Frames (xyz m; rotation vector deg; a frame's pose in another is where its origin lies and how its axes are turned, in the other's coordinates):
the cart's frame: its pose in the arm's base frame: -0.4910 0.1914 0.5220 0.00 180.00 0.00
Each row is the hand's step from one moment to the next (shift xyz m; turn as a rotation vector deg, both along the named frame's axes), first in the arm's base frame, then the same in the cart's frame.
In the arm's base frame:
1: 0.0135 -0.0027 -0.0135 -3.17 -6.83 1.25
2: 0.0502 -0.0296 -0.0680 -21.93 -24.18 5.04
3: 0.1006 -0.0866 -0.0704 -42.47 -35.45 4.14
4: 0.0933 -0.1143 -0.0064 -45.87 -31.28 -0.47
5: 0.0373 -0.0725 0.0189 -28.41 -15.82 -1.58
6: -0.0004 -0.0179 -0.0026 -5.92 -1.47 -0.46
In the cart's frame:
1: -0.0135 -0.0027 0.0135 3.17 -6.83 -1.25
2: -0.0502 -0.0296 0.0680 21.93 -24.18 -5.04
3: -0.1006 -0.0866 0.0704 42.47 -35.45 -4.14
4: -0.0933 -0.1143 0.0064 45.87 -31.28 0.47
5: -0.0373 -0.0725 -0.0189 28.41 -15.82 1.58
6: 0.0004 -0.0179 0.0026 5.92 -1.47 0.46

